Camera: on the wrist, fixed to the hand. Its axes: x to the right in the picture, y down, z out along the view.
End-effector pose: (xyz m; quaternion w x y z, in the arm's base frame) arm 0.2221 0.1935 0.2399 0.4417 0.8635 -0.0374 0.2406
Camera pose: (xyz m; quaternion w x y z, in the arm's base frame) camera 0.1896 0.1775 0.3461 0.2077 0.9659 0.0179 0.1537
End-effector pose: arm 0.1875 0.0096 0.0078 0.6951 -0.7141 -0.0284 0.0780
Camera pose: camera 0.2051 -0.0428 -0.0898 0.8528 -0.5006 -0.0897 0.1189
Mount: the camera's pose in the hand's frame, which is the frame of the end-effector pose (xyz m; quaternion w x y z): 0.0166 0.0978 -0.0524 0.9621 0.2574 -0.0840 -0.0337
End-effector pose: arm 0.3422 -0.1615 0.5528 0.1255 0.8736 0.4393 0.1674
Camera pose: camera 0.4013 -0.2012 0.6395 0.0616 -0.8720 -0.4846 0.0296
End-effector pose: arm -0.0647 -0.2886 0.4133 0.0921 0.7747 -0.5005 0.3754
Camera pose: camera -0.1693 -0.3203 0.4384 0.1402 -0.8174 0.3665 -0.4218
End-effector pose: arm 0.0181 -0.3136 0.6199 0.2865 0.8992 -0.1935 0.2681
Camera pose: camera -0.0374 -0.3588 0.7063 0.0370 0.9679 -0.1109 0.2226
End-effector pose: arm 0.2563 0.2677 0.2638 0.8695 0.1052 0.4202 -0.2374
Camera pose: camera 0.2785 0.3670 0.2165 0.8367 0.2909 0.2737 -0.3747
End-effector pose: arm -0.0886 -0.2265 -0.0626 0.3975 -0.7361 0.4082 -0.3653
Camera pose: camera -0.1575 -0.2906 -0.1236 0.5939 -0.6503 0.2405 -0.4081
